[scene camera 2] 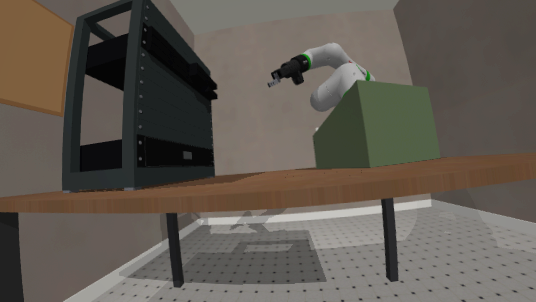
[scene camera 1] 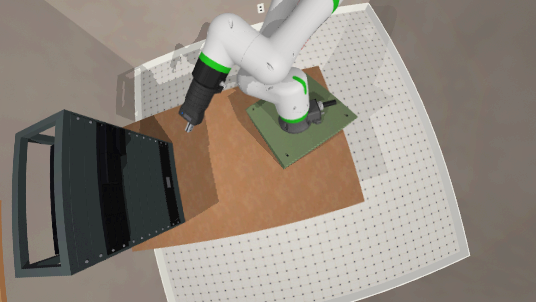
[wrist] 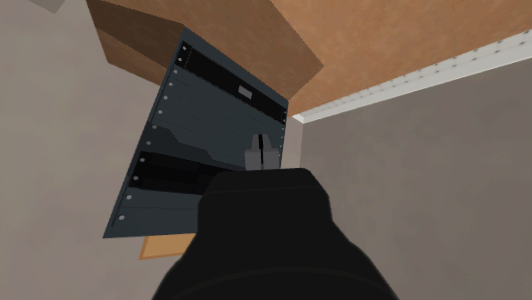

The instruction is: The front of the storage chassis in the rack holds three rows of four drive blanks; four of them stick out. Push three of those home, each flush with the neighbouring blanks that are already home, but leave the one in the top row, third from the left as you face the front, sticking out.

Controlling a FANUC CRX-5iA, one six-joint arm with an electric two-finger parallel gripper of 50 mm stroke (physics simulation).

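Frame: origin at the arm's base, x ahead, y left, z up, level; millimetres.
Where they show: gripper, between the fingertips: (scene camera 2: 268, 85) (scene camera 1: 188, 130) (wrist: 260, 143); arm's base, origin of its link: (scene camera 1: 295, 119).
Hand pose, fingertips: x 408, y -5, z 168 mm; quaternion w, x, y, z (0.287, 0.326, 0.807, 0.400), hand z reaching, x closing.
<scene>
Each offset is from my fingertips to the top centre of the thing. "spot": to the spot under its first point.
The rack (scene camera 1: 67, 200) (scene camera 2: 129, 100) (wrist: 116, 229) is a dark frame. Its storage chassis (scene camera 1: 114, 200) (scene camera 2: 170, 52) (wrist: 167, 172) shows as a black band high on the front. In scene camera 2, dark blocks @[spot: 289 mm ahead, 103 mm left, 46 mm up] (scene camera 2: 200, 75) stand out from the chassis front toward its far end; the separate blanks and their rows are too dark to tell apart. In the wrist view the gripper's body hides part of the chassis. My gripper (scene camera 1: 188, 129) (scene camera 2: 270, 84) (wrist: 260, 143) is shut and empty. It is in front of the rack, apart from it, at about the height of the chassis.
A black panel with a grey label @[spot: 339 mm ahead, 136 mm left, 306 mm down] (scene camera 1: 168, 182) (scene camera 2: 187, 155) (wrist: 245, 92) sits low in the rack. The rack stands on the brown table (scene camera 1: 250, 210) (scene camera 2: 280, 192) (wrist: 350, 30). The arm's green pedestal (scene camera 1: 300, 150) (scene camera 2: 400, 125) stands on the table opposite the rack front.
</scene>
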